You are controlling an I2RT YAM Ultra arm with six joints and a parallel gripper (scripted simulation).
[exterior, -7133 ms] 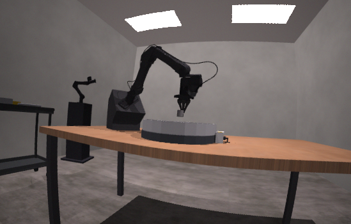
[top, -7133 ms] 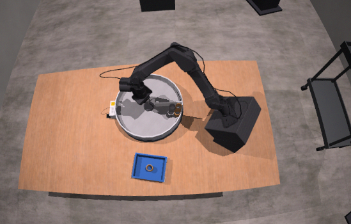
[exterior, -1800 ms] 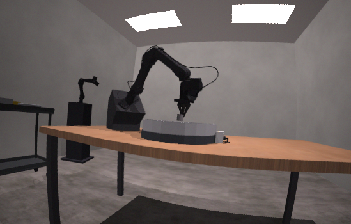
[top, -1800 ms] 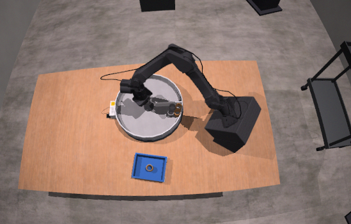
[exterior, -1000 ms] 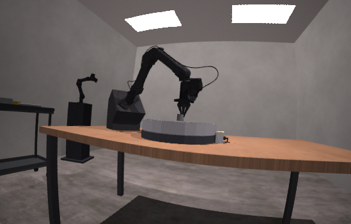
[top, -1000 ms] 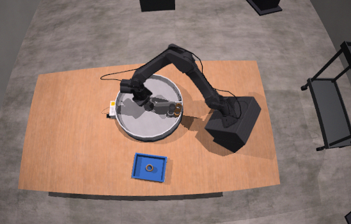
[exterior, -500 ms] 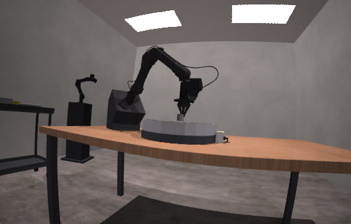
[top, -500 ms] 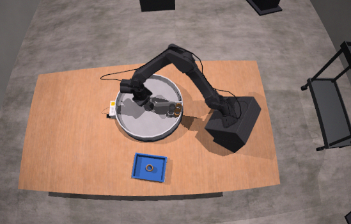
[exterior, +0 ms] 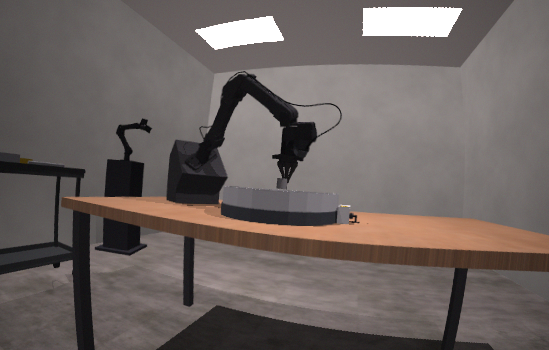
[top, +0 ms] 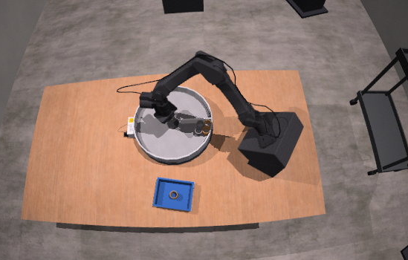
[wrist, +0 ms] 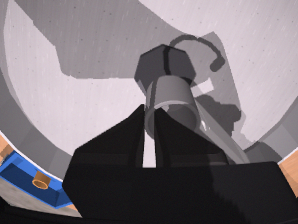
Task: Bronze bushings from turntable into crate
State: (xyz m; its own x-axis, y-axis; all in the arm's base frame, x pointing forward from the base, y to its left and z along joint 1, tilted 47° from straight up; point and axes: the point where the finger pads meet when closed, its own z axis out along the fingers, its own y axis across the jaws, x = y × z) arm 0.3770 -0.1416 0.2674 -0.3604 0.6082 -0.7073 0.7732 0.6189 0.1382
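My hand is 20 mm past the round grey turntable, 10 mm to the left of it and 80 mm above it. Round my hand: blue crate 110 mm ahead, 350 mm to the left, 110 mm below.
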